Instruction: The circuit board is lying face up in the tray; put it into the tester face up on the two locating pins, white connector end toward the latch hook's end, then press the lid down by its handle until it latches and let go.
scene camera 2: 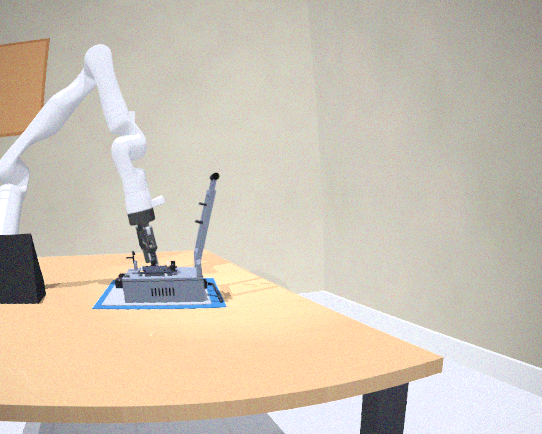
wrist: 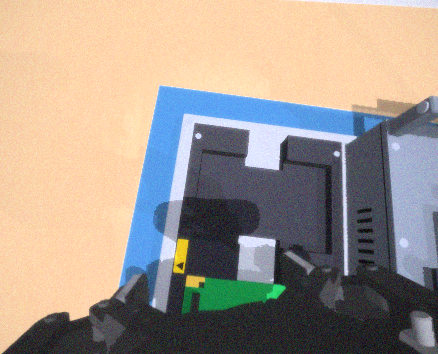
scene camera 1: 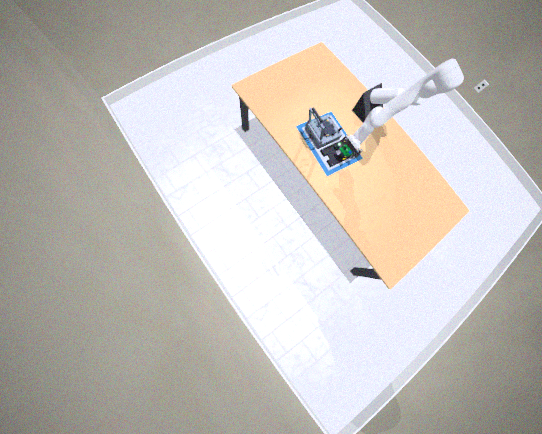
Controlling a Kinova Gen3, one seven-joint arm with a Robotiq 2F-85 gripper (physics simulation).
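The green circuit board lies at the near end of the dark tray. In the wrist view most of it is hidden under my gripper's body. My gripper is open, and its fingers stand low on either side of the board without holding it. The grey tester stands next to the tray. Its lid is raised almost upright, with the black handle at the top.
Tray and tester sit on a blue mat on the orange table. A yellow arrow label marks the tray's edge. A small upright hook post stands at the tester's far left end.
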